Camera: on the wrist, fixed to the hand. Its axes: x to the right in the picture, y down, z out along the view.
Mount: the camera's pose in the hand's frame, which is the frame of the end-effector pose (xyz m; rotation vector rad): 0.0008 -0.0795 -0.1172 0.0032 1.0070 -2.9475
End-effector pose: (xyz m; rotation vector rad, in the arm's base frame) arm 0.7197 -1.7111 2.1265 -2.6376 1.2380 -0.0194
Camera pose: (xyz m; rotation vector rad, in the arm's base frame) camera 0.7678 -1.6859 2.2573 1.1821 2.3357 1.1521
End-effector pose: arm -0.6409 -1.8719 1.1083 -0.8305 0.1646 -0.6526
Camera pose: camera -0.7225 -1.9857 1.0874 -0.0579 0.2527 2.5027
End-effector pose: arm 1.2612 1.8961 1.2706 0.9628 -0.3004 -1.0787
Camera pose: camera 1.2876 1.9453 1.1404 -0.7427 -1.6406 1.4201
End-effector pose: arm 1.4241 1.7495 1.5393 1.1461 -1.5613 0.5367
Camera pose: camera 1.5505 1.8098 1.5604 1.3825 1.5461 -0.8676
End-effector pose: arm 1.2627 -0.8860 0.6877 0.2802 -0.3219 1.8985
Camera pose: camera 1.3327 -0.8176 0.5854 -0.2755 0.6263 -1.0308
